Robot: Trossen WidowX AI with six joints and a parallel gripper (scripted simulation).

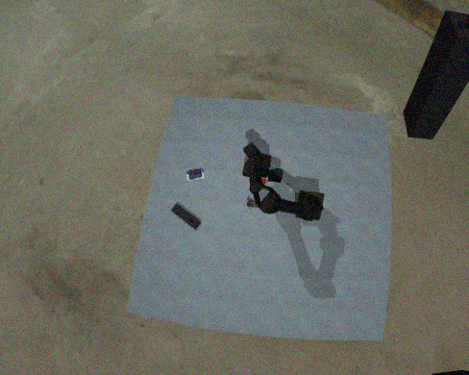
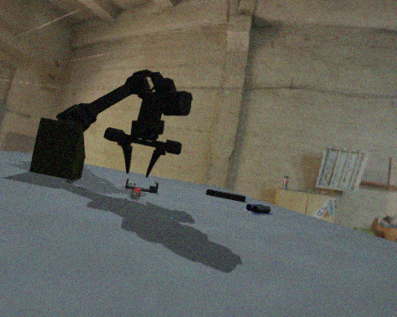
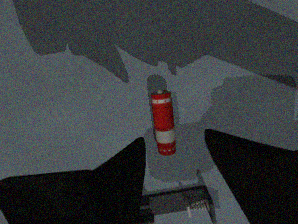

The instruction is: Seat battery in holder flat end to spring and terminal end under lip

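My gripper tip is now 4 cm above the battery and 1 cm short of it. Also, from my gripper tip: white card 36 cm ahead, 4 cm to the right, 4 cm below.
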